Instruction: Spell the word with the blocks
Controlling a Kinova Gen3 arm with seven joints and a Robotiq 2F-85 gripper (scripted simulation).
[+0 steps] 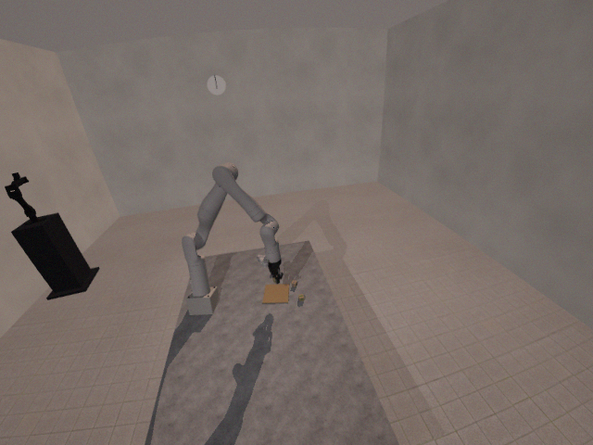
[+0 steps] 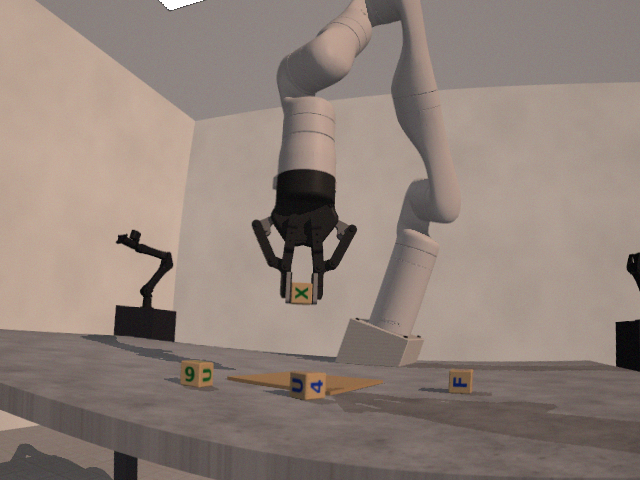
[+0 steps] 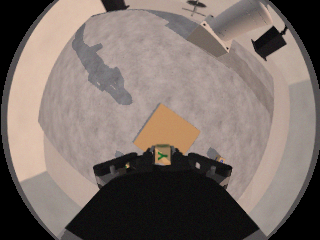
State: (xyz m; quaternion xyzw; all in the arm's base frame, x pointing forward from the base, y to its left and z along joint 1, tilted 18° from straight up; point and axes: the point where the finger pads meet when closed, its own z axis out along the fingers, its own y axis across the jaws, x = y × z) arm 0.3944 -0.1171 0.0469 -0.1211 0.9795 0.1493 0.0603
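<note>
My hand is 110 mm above the mat, 10 mm to the right of it and 10 mm past it. Also, from my hand: E block 110 mm ahead, 100 mm below, 80 mm to the right; then F block 190 mm to the left, 100 mm below, 20 mm ahead.
</note>
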